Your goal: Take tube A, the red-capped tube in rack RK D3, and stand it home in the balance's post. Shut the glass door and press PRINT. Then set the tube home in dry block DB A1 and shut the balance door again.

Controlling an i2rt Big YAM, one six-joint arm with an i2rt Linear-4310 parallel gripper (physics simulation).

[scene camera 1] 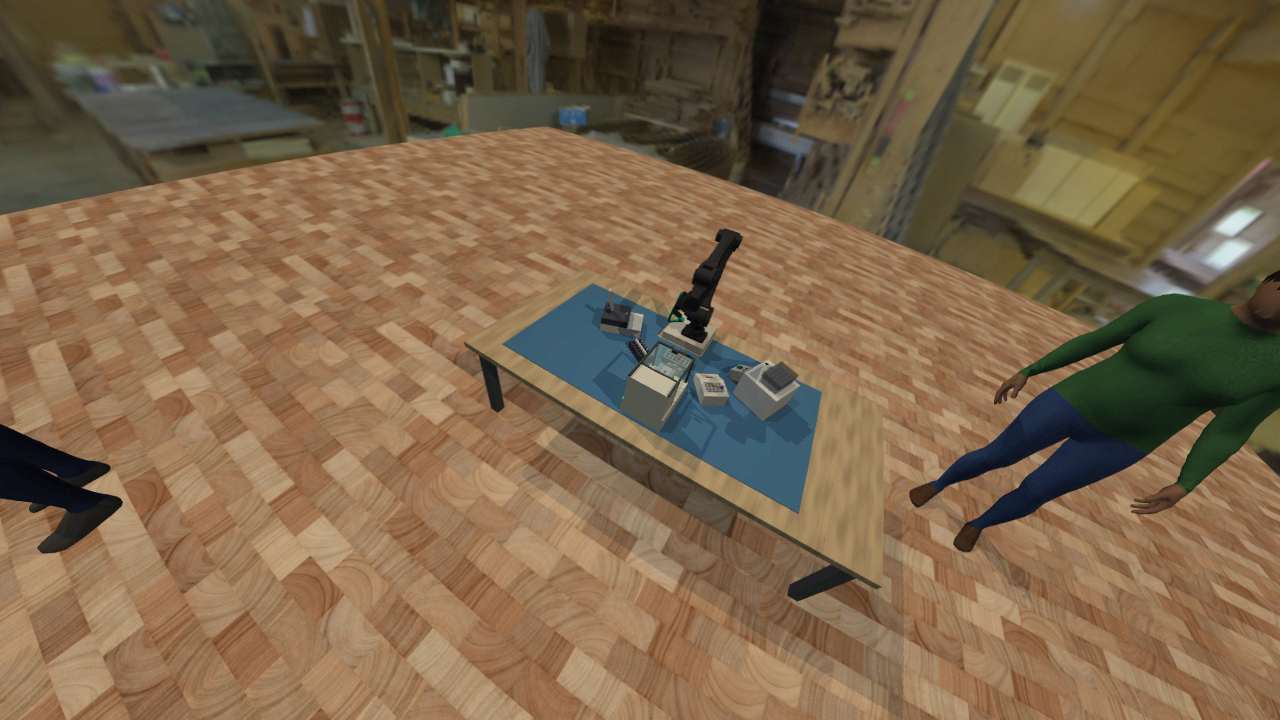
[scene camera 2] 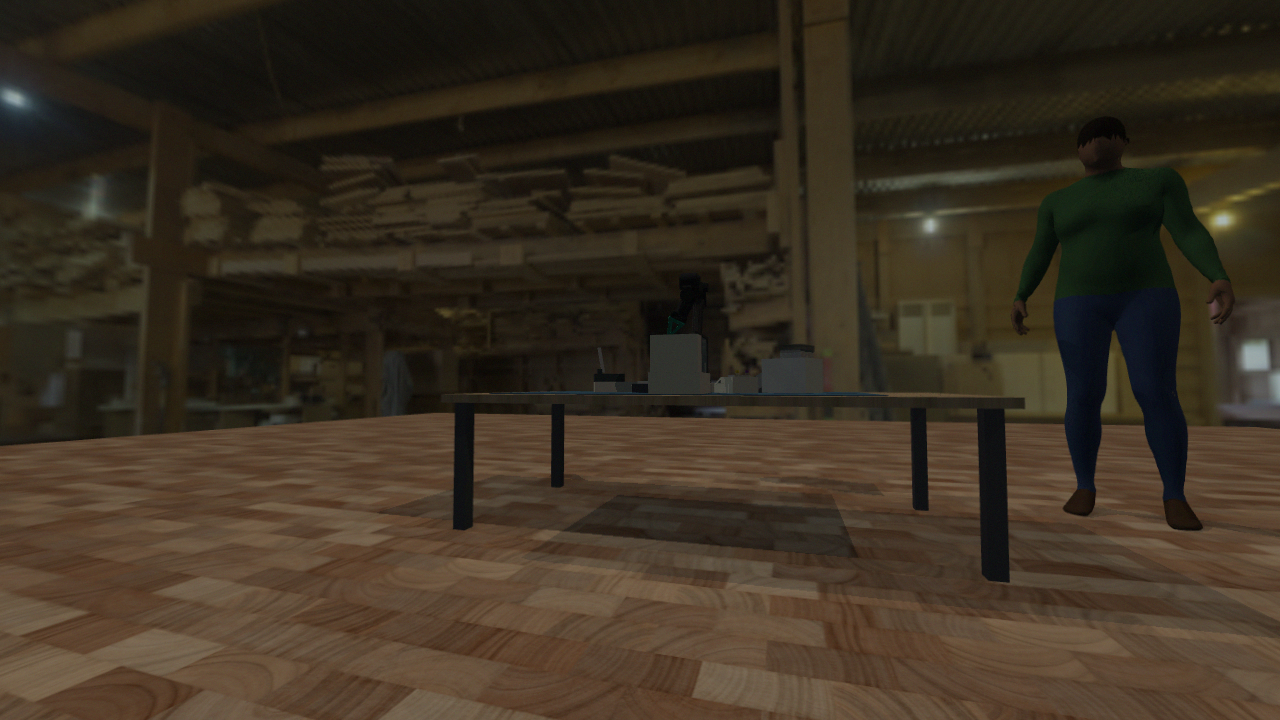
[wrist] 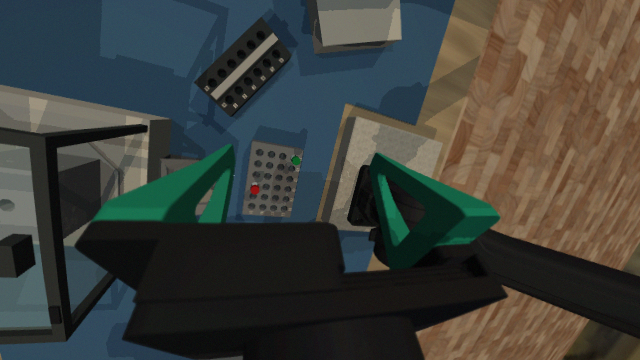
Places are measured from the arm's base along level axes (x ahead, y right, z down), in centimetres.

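Pixels of known places: gripper, fingertip midpoint: point(scene camera 1: 671, 314) point(wrist: 307, 156); arm's base, link origin: point(scene camera 1: 694, 334) point(wrist: 371, 196).
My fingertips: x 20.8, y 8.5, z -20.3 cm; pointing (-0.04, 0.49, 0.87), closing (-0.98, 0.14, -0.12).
For each thing: its top centre in the pictures, then the offset to it from my fingertips. "spot": a spot on its surface instead. Level surfaces: height alone.
- red-capped tube A, top centre: point(wrist: 254, 190) dz +18.8, dx +1.9, dy -9.4 cm
- grey rack, top centre: point(wrist: 272, 182) point(scene camera 1: 678, 357) dz +21.2, dx -1.0, dy -8.5 cm
- balance, top centre: point(scene camera 2: 682, 333) point(scene camera 1: 669, 357) dz +2.0, dx +23.2, dy -10.1 cm
- grey PRINT box, surface spot: point(wrist: 179, 162) spot: dz +19.8, dx +12.8, dy -6.8 cm
- black dry block, top centre: point(wrist: 244, 66) point(scene camera 2: 647, 380) point(scene camera 1: 641, 346) dz +19.4, dx +5.8, dy +8.0 cm
- green-capped tube, top centre: point(wrist: 296, 161) dz +18.8, dx -3.8, dy -3.7 cm
- dark-topped device, surface spot: point(scene camera 1: 617, 315) spot: dz +16.2, dx -3.5, dy +27.4 cm
- small white panel box, top centre: point(scene camera 1: 714, 383) dz +15.5, dx +10.7, dy -29.0 cm
- larger white device, top centre: point(scene camera 2: 781, 346) point(scene camera 1: 769, 363) dz +5.2, dx -4.8, dy -46.0 cm
- blue mat, surface height: dz +24.2 cm
The red-capped tube A point(wrist: 255, 189) stands in the grey rack point(wrist: 265, 159), near its left side in the wrist view. My gripper point(wrist: 307, 156) point(scene camera 1: 677, 315) point(scene camera 2: 674, 324) is open and empty, high above the rack, with the rack between its green fingers as seen from the wrist. The balance point(scene camera 1: 656, 394) point(scene camera 2: 675, 362) shows in part at the left of the wrist view, with its dark-framed glass; I cannot tell the door's exact state. The grey PRINT box point(wrist: 179, 162) is mostly hidden behind the left finger. The black dry block point(wrist: 245, 65) point(scene camera 1: 639, 347) lies beyond the rack.
A green-capped tube point(wrist: 296, 160) stands in the rack's corner. The arm's base point(scene camera 1: 685, 336) is at the table's back edge. A dark-topped device point(scene camera 1: 617, 315), a small white panel box point(scene camera 1: 712, 387) and a larger white device point(scene camera 1: 767, 386) stand on the blue mat point(scene camera 1: 554, 331).
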